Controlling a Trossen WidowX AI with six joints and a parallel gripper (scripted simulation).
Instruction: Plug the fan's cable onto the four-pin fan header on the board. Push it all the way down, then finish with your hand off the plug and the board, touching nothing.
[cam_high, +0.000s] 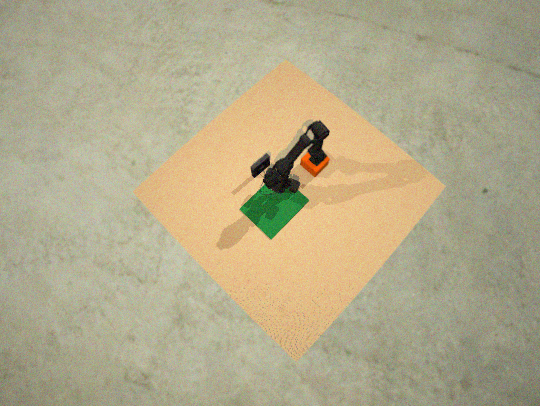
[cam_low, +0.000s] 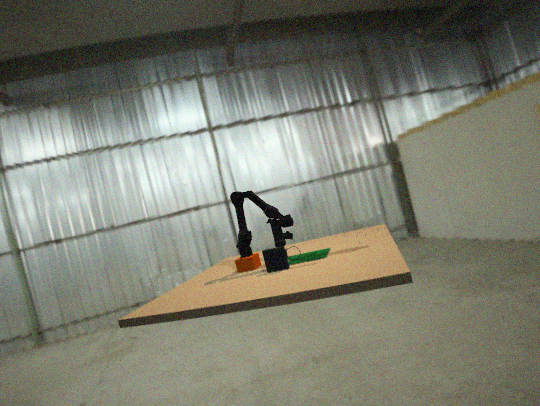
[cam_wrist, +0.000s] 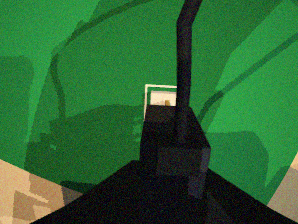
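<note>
The black plug is 10 mm ahead of my gripper tip and 10 mm above it. From my gripper tip the other things lie so: white four-pin fan header (10 mm ahead, 40 mm below); then black fan (160 mm to the right, 20 mm above); then green board (100 mm ahead, 40 mm to the left, 60 mm below).
</note>
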